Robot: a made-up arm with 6 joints. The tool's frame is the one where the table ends. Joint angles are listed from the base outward.
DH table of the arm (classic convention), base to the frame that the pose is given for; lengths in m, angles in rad. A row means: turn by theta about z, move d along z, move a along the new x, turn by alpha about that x. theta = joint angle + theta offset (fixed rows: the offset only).
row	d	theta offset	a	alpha
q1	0.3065	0	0	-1.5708
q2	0	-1.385	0.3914	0
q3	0	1.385	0.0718	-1.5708
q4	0.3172	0	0	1.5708
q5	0	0	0.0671	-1.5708
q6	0.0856	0	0	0
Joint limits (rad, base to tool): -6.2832..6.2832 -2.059..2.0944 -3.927..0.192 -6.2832..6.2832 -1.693..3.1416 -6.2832..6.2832
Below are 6 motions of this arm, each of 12 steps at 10 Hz.
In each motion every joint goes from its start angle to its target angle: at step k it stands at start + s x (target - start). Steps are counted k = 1, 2, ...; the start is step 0. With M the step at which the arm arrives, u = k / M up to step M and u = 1 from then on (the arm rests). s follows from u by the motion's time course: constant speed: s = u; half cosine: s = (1 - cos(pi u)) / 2; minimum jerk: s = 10 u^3 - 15 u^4 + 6 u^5.
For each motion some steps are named. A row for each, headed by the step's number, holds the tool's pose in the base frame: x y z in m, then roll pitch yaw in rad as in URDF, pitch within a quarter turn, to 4 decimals.
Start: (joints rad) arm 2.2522 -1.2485 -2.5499 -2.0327 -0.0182 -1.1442
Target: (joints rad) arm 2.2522 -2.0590 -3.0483 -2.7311 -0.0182 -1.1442
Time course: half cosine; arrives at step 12
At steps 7, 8, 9, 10, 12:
7: 0.4664 -0.6427 0.3240 1.3450 -1.0865 0.8706
8: 0.4676 -0.6368 0.2258 1.6695 -1.0089 0.5878
9: 0.4624 -0.6237 0.1422 1.8809 -0.9141 0.4238
10: 0.4546 -0.6087 0.0792 2.0107 -0.8319 0.3382
12: 0.4454 -0.5927 0.0273 2.1049 -0.7592 0.2869

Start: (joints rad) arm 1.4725 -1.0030 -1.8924 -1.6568 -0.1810 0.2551
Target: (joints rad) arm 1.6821 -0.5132 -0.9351 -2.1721 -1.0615 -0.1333
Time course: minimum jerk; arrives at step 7
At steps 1, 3, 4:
1: -0.1042 -0.2278 0.9677 0.3293 0.1458 -3.0343
3: -0.0966 -0.0099 0.9085 0.9414 0.4475 -2.8866
4: -0.1018 0.1025 0.8087 1.5140 0.5604 -2.4727

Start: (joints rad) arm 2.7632 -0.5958 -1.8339 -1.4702 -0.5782 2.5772
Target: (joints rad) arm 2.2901 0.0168 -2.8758 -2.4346 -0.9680 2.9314
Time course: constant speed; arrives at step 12
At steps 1, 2, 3, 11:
1: -0.0634 -0.0857 0.9913 -0.4542 -0.7681 1.0448
2: -0.0779 -0.0785 0.9956 -0.4175 -0.8252 0.9541
3: -0.0923 -0.0693 0.9988 -0.3794 -0.8795 0.8574
11: -0.1674 0.0646 0.9901 -0.0073 -1.1747 -0.1378

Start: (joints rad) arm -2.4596 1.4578 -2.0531 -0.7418 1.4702 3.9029
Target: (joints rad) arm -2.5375 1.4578 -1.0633 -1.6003 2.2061 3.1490
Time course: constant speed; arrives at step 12
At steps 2, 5, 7, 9, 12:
2: -0.4850 -0.2976 -0.0626 -1.8660 -0.5754 0.1858
5: -0.4379 -0.2235 -0.0762 -1.3626 -0.9494 -0.0186
7: -0.4079 -0.1806 -0.0743 -0.7830 -1.1067 -0.4294
9: -0.3794 -0.1442 -0.0662 -0.0651 -1.0965 -0.9866
12: -0.3386 -0.1017 -0.0466 0.6126 -0.8520 -1.4166

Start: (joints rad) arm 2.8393 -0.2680 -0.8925 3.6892 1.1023 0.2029
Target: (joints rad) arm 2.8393 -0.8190 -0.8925 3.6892 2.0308 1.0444
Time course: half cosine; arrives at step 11
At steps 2, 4, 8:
2: -0.3522 0.1388 0.6566 0.8181 0.5062 -2.9423
4: -0.3000 0.1322 0.7159 0.6900 0.1455 -2.9577
8: -0.1254 0.0945 0.8172 0.1148 -0.6323 -2.6545

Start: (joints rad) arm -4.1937 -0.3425 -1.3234 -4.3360 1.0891 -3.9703
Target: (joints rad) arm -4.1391 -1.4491 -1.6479 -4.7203 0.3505 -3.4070
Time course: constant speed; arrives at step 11
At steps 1, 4, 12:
1: -0.1761 0.2333 0.8610 1.0182 0.7191 -1.9384
4: -0.0630 0.0735 0.9453 0.7259 0.7762 -2.2723
12: 0.2595 -0.3399 0.8484 -0.0501 0.3501 -2.8426

